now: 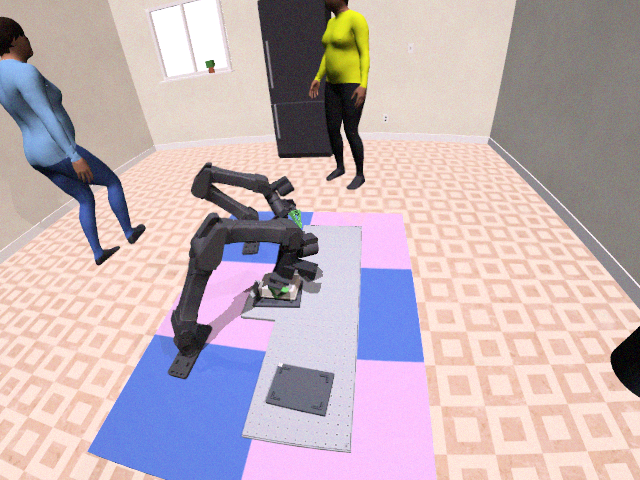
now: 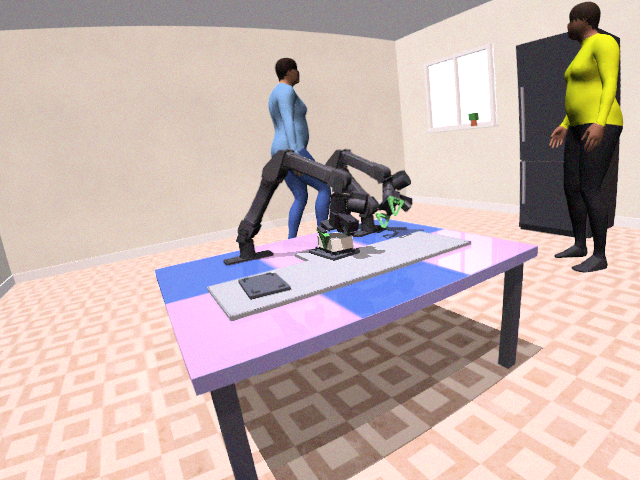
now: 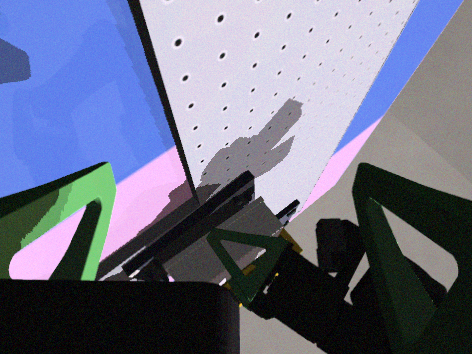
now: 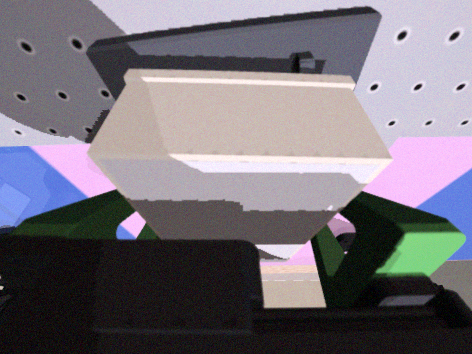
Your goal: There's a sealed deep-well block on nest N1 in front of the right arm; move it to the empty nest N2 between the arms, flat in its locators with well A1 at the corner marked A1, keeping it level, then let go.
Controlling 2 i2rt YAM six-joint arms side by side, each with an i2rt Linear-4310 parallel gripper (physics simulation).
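Where they show: left gripper, fingertip midpoint: [image 2: 389,222] [image 3: 234,176]; right gripper, fingertip midpoint: [image 1: 279,288] [image 3: 211,242]; left arm's base, link origin: [image 2: 368,231]; right arm's base, link origin: [image 1: 191,350] [image 2: 248,258].
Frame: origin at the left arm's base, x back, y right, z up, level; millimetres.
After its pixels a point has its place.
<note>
The sealed block [image 1: 265,292] @(x -108, y 385, z 60 mm) [image 2: 343,241] @(x -217, y 367, z 69 mm) [image 3: 200,250] @(x -142, y 308, z 47 mm) [image 4: 260,120] @(x -215, y 374, z 66 mm) is a beige box at nest N2 [image 1: 277,303] @(x -145, y 408, z 25 mm) [image 2: 334,256] @(x -214, y 414, z 25 mm) [image 4: 340,37] @(x -217, y 410, z 25 mm), a dark plate between the arms. It looks roughly level; whether it touches the plate or sits in the locators cannot be told. My right gripper [image 1: 279,290] @(x -151, y 353, z 39 mm) [image 2: 333,240] @(x -151, y 353, z 39 mm) [image 4: 235,177] @(x -151, y 353, z 39 mm) is shut on it, with green fingers on opposite sides. Nest N1 [image 1: 299,390] @(x -219, y 724, z 25 mm) [image 2: 264,285] @(x -247, y 725, z 25 mm) is empty. My left gripper [image 2: 389,211] @(x -202, y 87, z 82 mm) [image 3: 234,176] @(x -202, y 87, z 82 mm) is open and empty, raised beyond nest N2. Well A1 and the A1 mark at N2 cannot be made out.
A pale perforated board [image 1: 320,330] @(x -286, y 524, z 13 mm) [image 2: 392,263] @(x -408, y 335, z 10 mm) [image 3: 270,100] @(x -273, y 205, z 13 mm) lies under both nests on the blue and pink table [image 1: 392,310] @(x -534, y 464, z 0 mm) [image 2: 408,284] @(x -546, y 436, z 0 mm). The left arm stands close to the right arm. Two people [image 1: 345,49] [image 1: 43,111] stand beyond the table.
</note>
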